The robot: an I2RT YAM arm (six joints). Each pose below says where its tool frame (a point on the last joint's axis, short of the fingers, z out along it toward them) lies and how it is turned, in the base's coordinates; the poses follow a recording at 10 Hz.
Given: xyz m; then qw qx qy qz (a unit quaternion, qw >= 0).
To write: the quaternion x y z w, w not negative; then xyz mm. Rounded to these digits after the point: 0 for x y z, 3 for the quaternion.
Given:
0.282, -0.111, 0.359, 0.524, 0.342, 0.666, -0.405
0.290, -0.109, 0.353, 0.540, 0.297, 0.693, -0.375
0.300, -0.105, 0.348, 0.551, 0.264, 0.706, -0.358
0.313, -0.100, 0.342, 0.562, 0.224, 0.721, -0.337
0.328, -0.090, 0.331, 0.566, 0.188, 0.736, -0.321
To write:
0.342, 0.666, -0.405, 0.524, 282, -111, 359
0.297, 0.693, -0.375, 0.540, 290, -109, 353
0.264, 0.706, -0.358, 0.551, 300, -105, 348
0.224, 0.721, -0.337, 0.562, 313, -100, 342
0.188, 0.736, -0.321, 0.566, 328, -90, 331

